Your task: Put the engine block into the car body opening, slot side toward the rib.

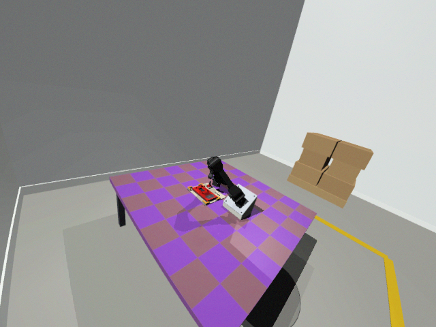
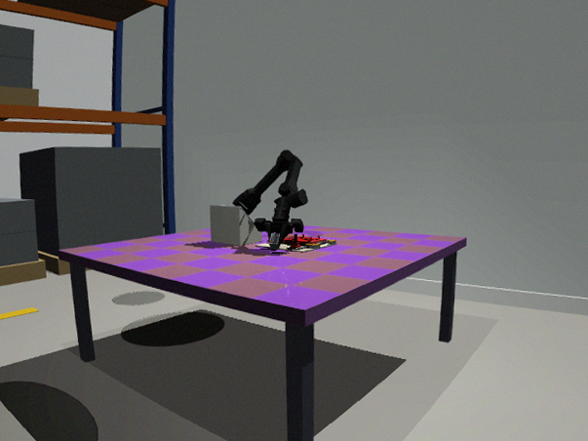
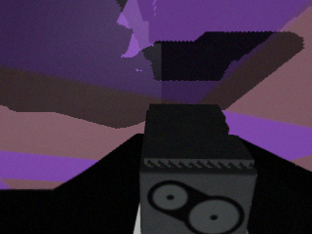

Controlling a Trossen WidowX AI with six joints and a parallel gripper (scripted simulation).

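Now: gripper tip 10 mm to the right of the engine block and 10 mm below it.
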